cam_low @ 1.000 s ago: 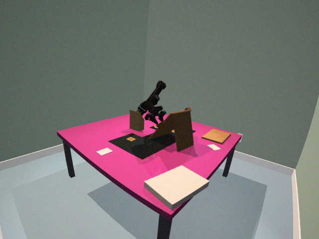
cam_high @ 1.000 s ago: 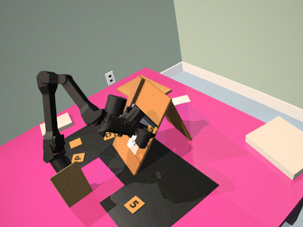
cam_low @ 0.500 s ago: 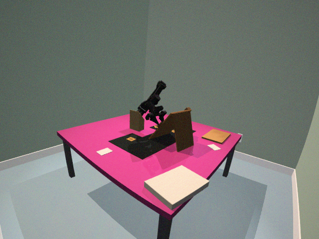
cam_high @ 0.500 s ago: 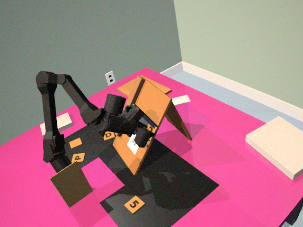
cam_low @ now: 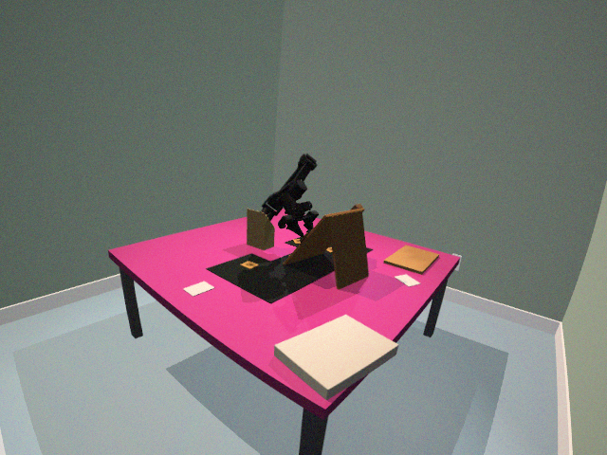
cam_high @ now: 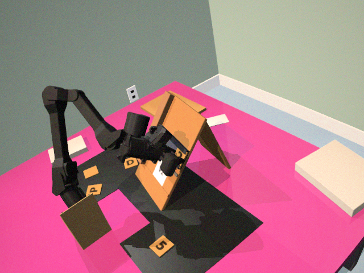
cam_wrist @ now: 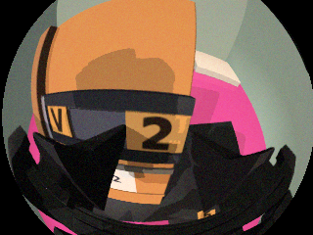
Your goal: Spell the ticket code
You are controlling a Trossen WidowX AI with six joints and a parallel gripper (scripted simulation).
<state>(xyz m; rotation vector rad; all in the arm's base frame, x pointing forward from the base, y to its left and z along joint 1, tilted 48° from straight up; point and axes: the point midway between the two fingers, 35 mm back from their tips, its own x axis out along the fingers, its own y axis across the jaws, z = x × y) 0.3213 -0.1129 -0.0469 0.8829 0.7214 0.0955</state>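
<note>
Right now the white ticket is 40 mm behind my gripper tip, 70 mm to the left of it and 80 mm below it. The rest, counted from my gripper tip: white block 210 mm behind, 630 mm to the left, 150 mm below; orange flat panel 330 mm ahead, 480 mm to the left, 160 mm below; black mat 140 mm behind, 100 mm to the left, 160 mm below.
</note>
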